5 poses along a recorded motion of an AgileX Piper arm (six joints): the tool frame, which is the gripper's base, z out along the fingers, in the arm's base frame.
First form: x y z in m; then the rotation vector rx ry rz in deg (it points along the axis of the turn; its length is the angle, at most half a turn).
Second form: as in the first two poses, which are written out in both.
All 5 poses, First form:
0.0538 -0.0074 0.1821 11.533 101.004 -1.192
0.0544 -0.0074 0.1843 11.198 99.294 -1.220
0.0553 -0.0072 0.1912 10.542 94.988 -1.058
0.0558 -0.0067 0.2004 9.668 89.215 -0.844
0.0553 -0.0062 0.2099 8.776 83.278 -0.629
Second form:
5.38 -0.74 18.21 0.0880 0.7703 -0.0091 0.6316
5.44 -0.74 18.43 0.0858 0.7608 -0.0093 0.6432
5.53 -0.72 19.12 0.0817 0.7361 -0.0082 0.6719
5.58 -0.67 20.04 0.0760 0.7014 -0.0066 0.7087
5.53 -0.62 20.99 0.0699 0.6638 -0.0050 0.7447

